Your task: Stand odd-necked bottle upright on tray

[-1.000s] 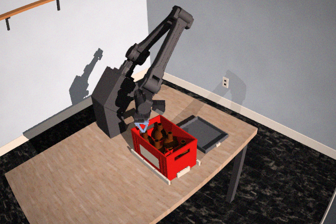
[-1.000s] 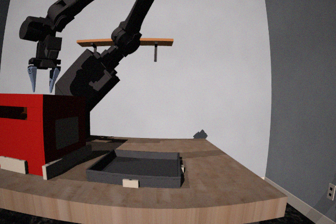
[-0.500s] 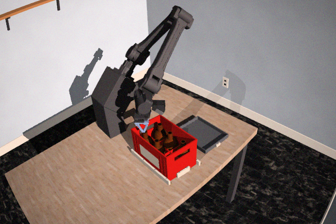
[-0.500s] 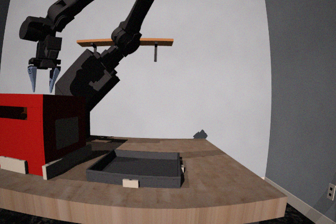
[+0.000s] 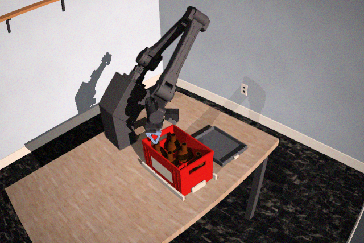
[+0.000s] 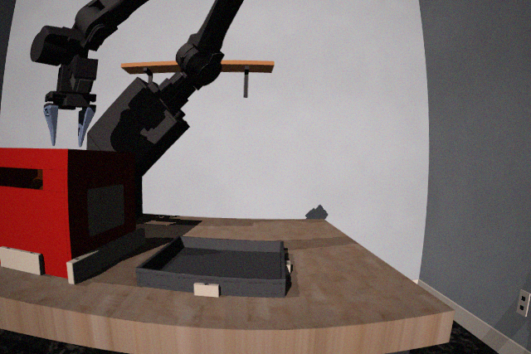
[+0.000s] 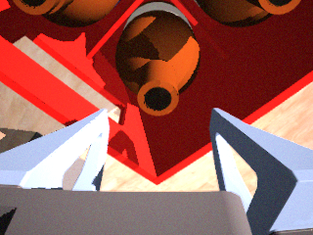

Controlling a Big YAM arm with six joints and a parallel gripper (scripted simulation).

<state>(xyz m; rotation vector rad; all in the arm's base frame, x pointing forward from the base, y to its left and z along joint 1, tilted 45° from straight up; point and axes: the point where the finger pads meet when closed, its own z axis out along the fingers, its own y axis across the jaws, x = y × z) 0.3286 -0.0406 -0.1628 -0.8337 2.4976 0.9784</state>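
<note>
Now: hand 110 mm above the red crate, 90 mm short of it and 30 mm to the right of it. Round my hand: dark grey tray 310 mm to the left, 180 mm below, 110 mm ahead.
</note>
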